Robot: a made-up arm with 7 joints. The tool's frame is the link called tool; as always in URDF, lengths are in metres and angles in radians. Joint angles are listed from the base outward.
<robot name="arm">
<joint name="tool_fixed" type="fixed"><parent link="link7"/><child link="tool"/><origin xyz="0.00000 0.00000 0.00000" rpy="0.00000 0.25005 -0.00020"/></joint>
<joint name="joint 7" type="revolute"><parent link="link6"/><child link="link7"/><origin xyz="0.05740 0.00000 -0.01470"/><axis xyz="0.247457 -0.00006 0.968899"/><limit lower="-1.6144" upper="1.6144"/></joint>
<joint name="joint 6" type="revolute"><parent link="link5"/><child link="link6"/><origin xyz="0.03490 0.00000 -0.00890"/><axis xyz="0.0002 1 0.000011"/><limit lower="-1.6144" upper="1.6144"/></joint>
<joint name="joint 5" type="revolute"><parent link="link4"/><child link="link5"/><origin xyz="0.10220 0.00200 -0.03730"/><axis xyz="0.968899 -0.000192 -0.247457"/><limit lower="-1.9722" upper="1.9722"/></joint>
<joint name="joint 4" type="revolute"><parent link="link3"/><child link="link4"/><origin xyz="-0.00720 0.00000 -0.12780"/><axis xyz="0.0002 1 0.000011"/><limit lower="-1.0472" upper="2.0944"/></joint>
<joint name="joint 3" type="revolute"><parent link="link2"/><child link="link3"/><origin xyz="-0.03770 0.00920 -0.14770"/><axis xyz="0.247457 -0.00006 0.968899"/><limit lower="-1.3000" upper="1.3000"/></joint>
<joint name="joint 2" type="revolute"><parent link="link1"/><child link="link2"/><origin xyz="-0.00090 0.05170 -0.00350"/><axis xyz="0.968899 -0.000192 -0.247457"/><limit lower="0.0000" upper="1.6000"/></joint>
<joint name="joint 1" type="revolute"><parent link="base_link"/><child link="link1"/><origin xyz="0.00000 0.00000 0.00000"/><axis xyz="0.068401 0.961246 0.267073"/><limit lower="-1.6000" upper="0.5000"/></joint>
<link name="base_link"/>
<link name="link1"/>
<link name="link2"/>
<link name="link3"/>
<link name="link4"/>
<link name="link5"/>
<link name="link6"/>
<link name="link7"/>
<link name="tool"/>
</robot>
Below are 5 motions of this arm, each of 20 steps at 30 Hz.
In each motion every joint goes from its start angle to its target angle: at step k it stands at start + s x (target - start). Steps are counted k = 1, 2, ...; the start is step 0. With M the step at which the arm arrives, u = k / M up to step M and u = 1 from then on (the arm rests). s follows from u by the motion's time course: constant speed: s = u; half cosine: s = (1 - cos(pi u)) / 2; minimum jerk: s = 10 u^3 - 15 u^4 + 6 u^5.
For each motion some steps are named. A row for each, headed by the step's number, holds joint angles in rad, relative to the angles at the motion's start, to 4 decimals.
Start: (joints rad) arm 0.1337 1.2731 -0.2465 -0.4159 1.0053 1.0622 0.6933
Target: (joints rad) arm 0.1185 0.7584 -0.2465 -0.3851 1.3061 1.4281 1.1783
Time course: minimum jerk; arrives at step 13
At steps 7, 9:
7: -0.0087 -0.2943 0.0000 0.0176 0.1720 0.2092 0.2773
9: -0.0126 -0.4254 0.0000 0.0255 0.2486 0.3025 0.4009

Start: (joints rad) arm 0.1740 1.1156 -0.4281 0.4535 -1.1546 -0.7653 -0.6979
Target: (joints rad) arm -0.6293 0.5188 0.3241 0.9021 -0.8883 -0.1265 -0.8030
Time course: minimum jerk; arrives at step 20
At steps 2, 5, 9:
2: -0.0069 -0.0051 0.0064 0.0038 0.0023 0.0055 -0.0009
5: -0.0832 -0.0618 0.0779 0.0464 0.0276 0.0661 -0.0109
9: -0.3268 -0.2428 0.3060 0.1825 0.1084 0.2599 -0.0428

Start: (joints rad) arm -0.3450 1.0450 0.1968 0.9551 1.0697 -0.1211 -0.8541
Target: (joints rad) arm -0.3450 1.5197 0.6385 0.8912 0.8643 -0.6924 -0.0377
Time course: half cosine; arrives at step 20
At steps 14, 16, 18, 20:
14: 0.0000 0.3769 0.3507 -0.0507 -0.1631 -0.4536 0.6481
16: 0.0000 0.4294 0.3995 -0.0578 -0.1858 -0.5167 0.7384
18: 0.0000 0.4631 0.4309 -0.0623 -0.2004 -0.5573 0.7964
20: 0.0000 0.4747 0.4417 -0.0639 -0.2054 -0.5713 0.8164

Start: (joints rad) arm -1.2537 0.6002 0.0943 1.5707 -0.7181 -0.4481 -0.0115
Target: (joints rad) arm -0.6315 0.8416 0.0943 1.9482 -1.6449 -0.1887 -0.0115
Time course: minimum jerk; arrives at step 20
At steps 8, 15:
8: 0.1975 0.0766 0.0000 0.1198 -0.2942 0.0823 0.0000
15: 0.5578 0.2164 0.0000 0.3384 -0.8309 0.2325 0.0000

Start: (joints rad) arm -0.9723 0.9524 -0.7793 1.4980 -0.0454 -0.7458 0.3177
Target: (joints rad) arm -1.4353 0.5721 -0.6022 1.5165 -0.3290 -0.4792 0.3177
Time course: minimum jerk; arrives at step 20
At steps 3, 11, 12, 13, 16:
3: -0.0123 -0.0101 0.0047 0.0005 -0.0075 0.0071 0.0000
11: -0.2746 -0.2256 0.1050 0.0110 -0.1682 0.1581 0.0000
12: -0.3160 -0.2596 0.1209 0.0126 -0.1936 0.1820 0.0000
13: -0.3541 -0.2909 0.1355 0.0141 -0.2169 0.2039 0.0000
16: -0.4362 -0.3583 0.1668 0.0174 -0.2672 0.2512 0.0000

